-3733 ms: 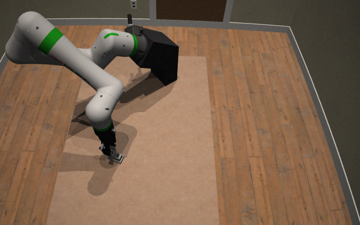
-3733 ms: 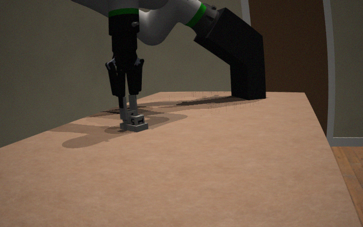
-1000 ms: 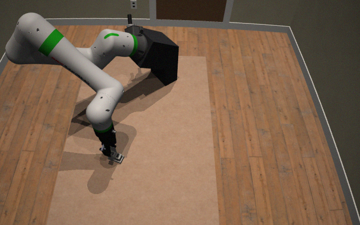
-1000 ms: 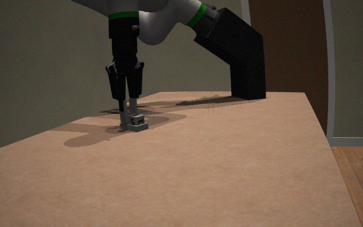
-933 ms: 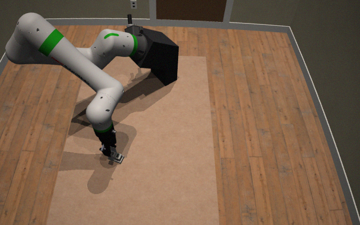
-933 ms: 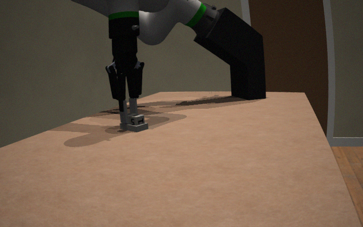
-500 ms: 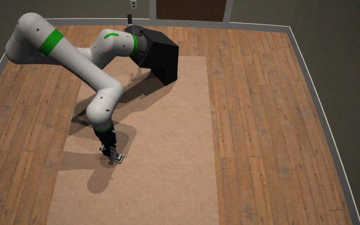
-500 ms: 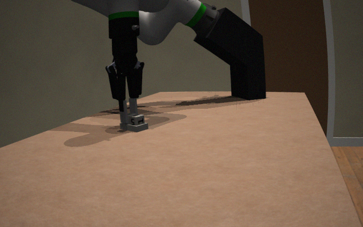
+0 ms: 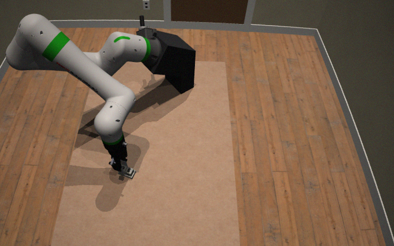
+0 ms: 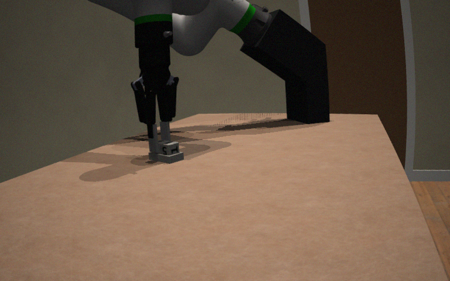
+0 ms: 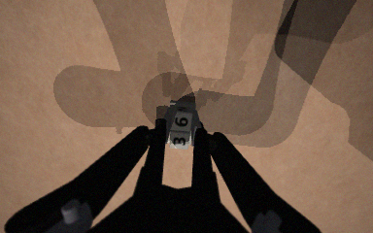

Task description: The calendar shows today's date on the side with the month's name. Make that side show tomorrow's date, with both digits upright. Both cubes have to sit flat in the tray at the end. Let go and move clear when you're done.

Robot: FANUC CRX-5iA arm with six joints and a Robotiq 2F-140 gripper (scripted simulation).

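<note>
The grey number cube is 3 cm below my hand. Also, from my hand: grey calendar tray: 1 cm ahead, 2 cm to the left, 4 cm below.
</note>
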